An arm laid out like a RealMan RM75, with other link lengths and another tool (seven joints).
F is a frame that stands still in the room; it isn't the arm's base.
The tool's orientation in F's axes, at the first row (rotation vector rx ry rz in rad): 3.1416, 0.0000, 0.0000
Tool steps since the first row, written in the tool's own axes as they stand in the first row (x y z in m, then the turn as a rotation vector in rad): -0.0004, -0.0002, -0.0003, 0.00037, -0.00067, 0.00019; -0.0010, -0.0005, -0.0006, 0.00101, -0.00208, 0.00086; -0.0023, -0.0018, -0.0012, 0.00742, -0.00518, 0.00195; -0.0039, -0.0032, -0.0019, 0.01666, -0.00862, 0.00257; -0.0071, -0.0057, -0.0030, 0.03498, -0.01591, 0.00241; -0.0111, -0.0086, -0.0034, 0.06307, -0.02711, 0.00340; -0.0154, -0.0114, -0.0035, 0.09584, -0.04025, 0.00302; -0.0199, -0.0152, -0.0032, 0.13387, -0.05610, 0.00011
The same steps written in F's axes. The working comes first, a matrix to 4 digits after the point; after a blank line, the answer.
The tool's axes in the first row as the columns of a matrix, in F's axes (used below as rounded here):
1.0000, 0.0000, 0.0000
0.0000, -1.0000, 0.0000
0.0000, 0.0000, -1.0000

-0.0004, 0.0002, 0.0003, 0.00037, 0.00067, -0.00019; -0.0010, 0.0005, 0.0006, 0.00101, 0.00208, -0.00086; -0.0023, 0.0018, 0.0012, 0.00742, 0.00518, -0.00195; -0.0039, 0.0032, 0.0019, 0.01666, 0.00862, -0.00257; -0.0071, 0.0057, 0.0030, 0.03498, 0.01591, -0.00241; -0.0111, 0.0086, 0.0034, 0.06307, 0.02711, -0.00340; -0.0154, 0.0114, 0.0035, 0.09584, 0.04025, -0.00302; -0.0199, 0.0152, 0.0032, 0.13387, 0.05610, -0.00011
